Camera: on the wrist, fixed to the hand. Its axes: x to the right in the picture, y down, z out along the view.
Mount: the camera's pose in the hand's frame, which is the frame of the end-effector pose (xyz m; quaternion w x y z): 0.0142 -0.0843 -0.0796 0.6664 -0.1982 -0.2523 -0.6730
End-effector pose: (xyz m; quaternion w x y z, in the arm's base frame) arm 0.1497 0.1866 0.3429 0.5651 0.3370 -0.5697 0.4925
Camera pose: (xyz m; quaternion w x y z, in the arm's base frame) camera 0.2519 0.2398 0.3621 0.6311 0.6202 -0.3930 -0.2501
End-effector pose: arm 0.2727 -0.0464 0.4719 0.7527 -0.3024 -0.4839 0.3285
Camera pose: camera 0.3680 -0.0968 0.5168 0.5406 0.0578 -0.7810 -0.3073
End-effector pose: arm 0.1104 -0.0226 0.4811 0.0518 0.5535 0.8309 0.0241
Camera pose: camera 0.0187 -0.0407 0.5511 0.3701 -0.1945 0.9084 0.0062
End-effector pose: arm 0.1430 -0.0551 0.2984 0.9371 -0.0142 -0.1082 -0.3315
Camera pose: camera 0.1165 -0.1374 0.2199 0.3713 -0.2060 -0.2524 -0.8695
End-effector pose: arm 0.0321 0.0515 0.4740 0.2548 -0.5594 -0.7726 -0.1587
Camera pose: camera -0.0339 -0.0069 0.5507 0.2428 -0.0566 0.9242 0.2892
